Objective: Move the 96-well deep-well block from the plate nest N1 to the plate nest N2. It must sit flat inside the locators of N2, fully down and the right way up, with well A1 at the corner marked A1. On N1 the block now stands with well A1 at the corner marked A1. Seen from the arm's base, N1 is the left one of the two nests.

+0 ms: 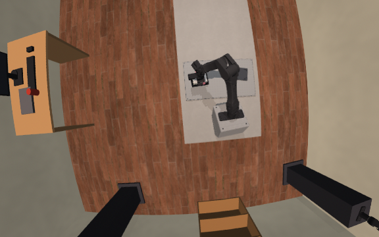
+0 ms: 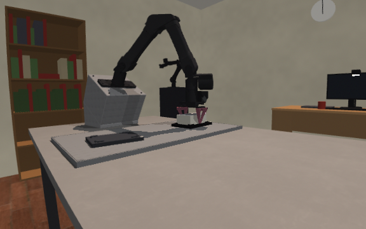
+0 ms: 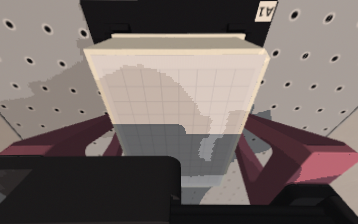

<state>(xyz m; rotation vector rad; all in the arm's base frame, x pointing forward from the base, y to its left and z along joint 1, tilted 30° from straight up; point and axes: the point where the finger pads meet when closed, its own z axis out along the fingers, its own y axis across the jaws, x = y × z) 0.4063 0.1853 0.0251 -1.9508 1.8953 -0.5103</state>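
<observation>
The white 96-well deep-well block lies 10 mm above my hand. The rest, counted from my hand: black nest N2 (10 mm ahead, 400 mm to the right, 20 mm below); black nest N1 (20 mm below).
</observation>
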